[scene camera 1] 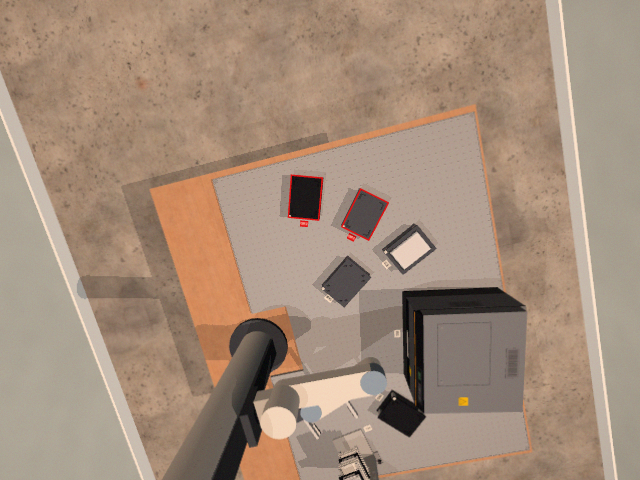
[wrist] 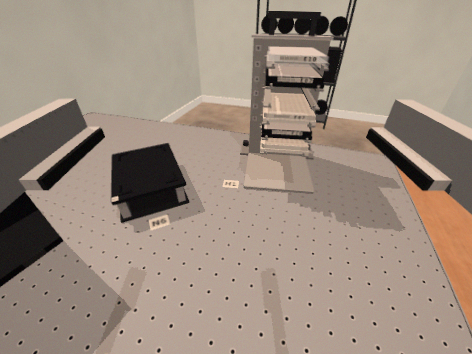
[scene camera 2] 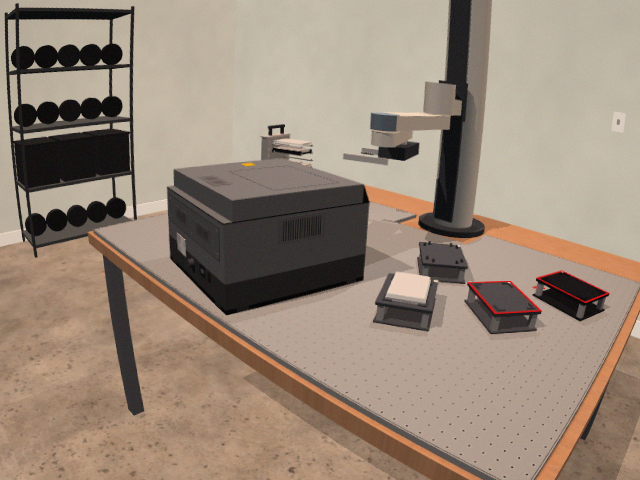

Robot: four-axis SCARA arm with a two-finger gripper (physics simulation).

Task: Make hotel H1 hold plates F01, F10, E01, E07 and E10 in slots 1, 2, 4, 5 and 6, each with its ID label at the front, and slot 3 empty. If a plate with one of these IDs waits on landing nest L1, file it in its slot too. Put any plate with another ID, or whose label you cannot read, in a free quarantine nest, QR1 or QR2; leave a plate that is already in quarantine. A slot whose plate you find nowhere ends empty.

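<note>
Hotel H1 holds a stack of plates. Its top plate reads E10. The plate below it has a blurred label starting with E0. Under a gap, a pale plate seems to read E07. Lower labels are too blurred to read. My gripper is open and empty, high above the table, facing the hotel from a distance. Two red-edged nests, one plain black and one dark grey, show no clear plate; their tags are unreadable.
A white block sits on a dark nest with an unreadable tag. Another dark nest stands nearby. Black nest N6 stands left of the hotel in the wrist view. A big grey machine stands beside N6.
</note>
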